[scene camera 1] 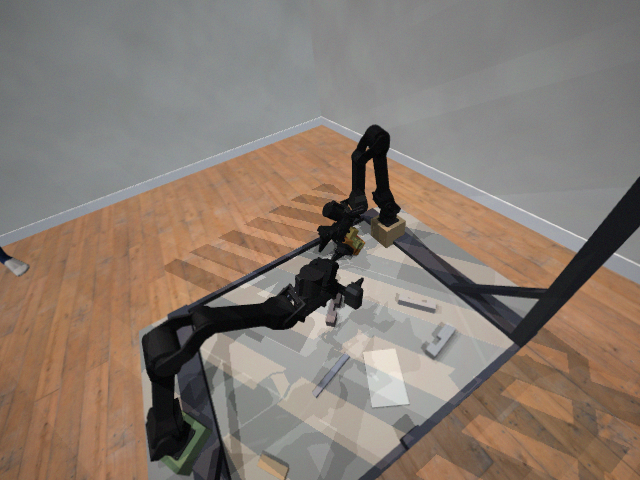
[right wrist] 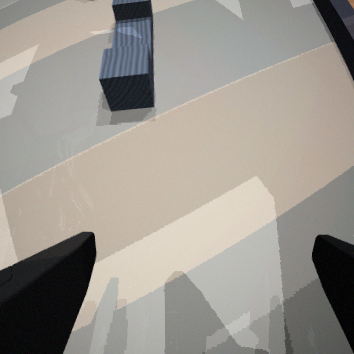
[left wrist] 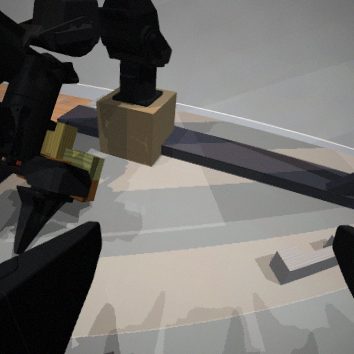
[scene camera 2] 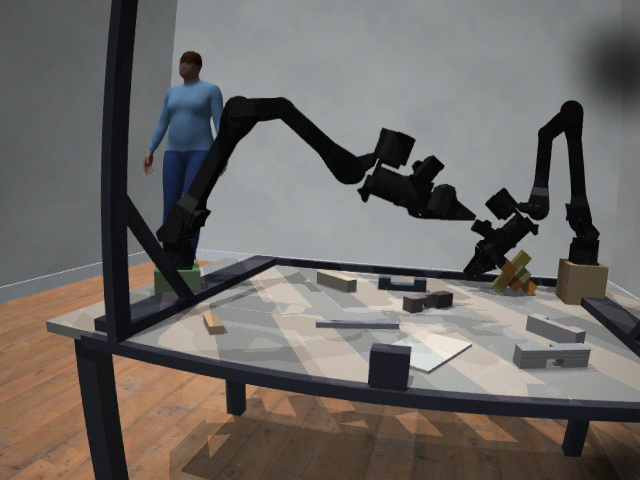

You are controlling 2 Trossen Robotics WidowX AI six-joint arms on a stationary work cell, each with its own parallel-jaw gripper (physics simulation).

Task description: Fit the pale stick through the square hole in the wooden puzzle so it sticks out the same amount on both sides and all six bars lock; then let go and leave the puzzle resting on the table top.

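Frame: origin at the left arm's base, x ahead, y left, z up, level; metres.
Seen in the pictures: left gripper, fingertip midpoint: (scene camera 1: 350,272) (left wrist: 221,236) (scene camera 2: 466,217); right gripper, fingertip midpoint: (scene camera 1: 324,257) (right wrist: 207,246) (scene camera 2: 465,274); left arm's base at its link origin: (scene camera 1: 178,439) (scene camera 2: 177,266); right arm's base at its link origin: (scene camera 1: 388,220) (left wrist: 137,95) (scene camera 2: 583,262).
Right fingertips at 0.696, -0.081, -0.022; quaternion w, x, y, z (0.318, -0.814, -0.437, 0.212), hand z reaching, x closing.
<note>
Pixels of each thing's middle, then the offset from my right fingertips to it, as dx, dy, dz.
- wooden puzzle at the middle of its body: (left wrist: 60,156) (scene camera 2: 519,270) (scene camera 1: 352,237) +0.123, -0.072, +0.019
- tan bar at the middle of its body: (scene camera 2: 336,281) -0.314, +0.101, -0.025
- blue notched bar at the middle of its body: (right wrist: 131,38) (scene camera 2: 402,283) -0.162, +0.042, -0.025
- dark notched bar at the middle of its body: (scene camera 2: 428,301) (scene camera 1: 334,308) -0.186, -0.122, -0.025
- thin grey stick at the middle of its body: (scene camera 2: 357,324) (scene camera 1: 331,374) -0.383, -0.200, -0.034
- white plate at the middle of its body: (scene camera 2: 424,349) (scene camera 1: 384,376) -0.327, -0.342, -0.037
- short tan block at the middle of its body: (scene camera 2: 213,323) (scene camera 1: 273,467) -0.636, -0.157, -0.032
The wooden puzzle (scene camera 1: 354,241) (scene camera 2: 516,274) (left wrist: 85,161), of orange, green and yellow bars, appears to rest on the table beside the tan arm base. A yellow bar end juts from it up to the right in scene camera 2; whether this is the pale stick, and whether its ends are even, I cannot tell. My right gripper (right wrist: 207,246) is open and empty, low over the table beside the puzzle and partly covering it in the left wrist view. My left gripper (scene camera 1: 355,266) (left wrist: 221,236) is open and empty, higher up and apart from the puzzle.
A tan bar (scene camera 2: 336,280), blue notched bar (scene camera 2: 402,284) (right wrist: 132,60), dark notched bar (scene camera 2: 428,301), thin grey stick (scene camera 1: 331,374) (scene camera 2: 356,324), white plate (scene camera 1: 386,382) (scene camera 2: 431,351), two grey notched bars (scene camera 1: 416,303) (scene camera 1: 440,341) and a short tan block (scene camera 1: 272,466) (scene camera 2: 213,322) lie around.
</note>
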